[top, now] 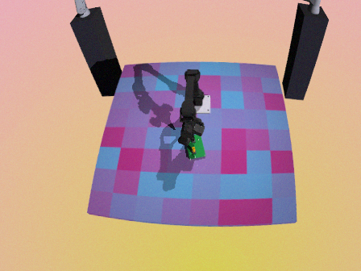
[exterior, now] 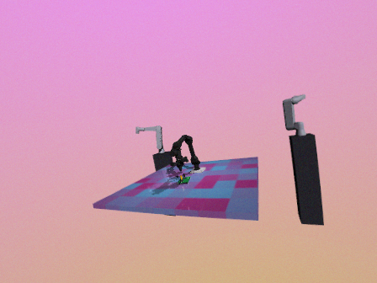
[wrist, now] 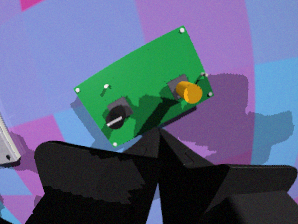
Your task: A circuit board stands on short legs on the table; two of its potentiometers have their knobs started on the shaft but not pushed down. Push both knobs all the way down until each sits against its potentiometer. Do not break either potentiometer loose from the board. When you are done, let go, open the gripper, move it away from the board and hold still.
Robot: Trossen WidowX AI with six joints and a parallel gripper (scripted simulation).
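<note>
My gripper tip is 40 mm short of the orange knob, 20 mm to the right of it and 50 mm above it. From my gripper tip the other things lie so: black knob (40 mm behind, 50 mm below).
</note>
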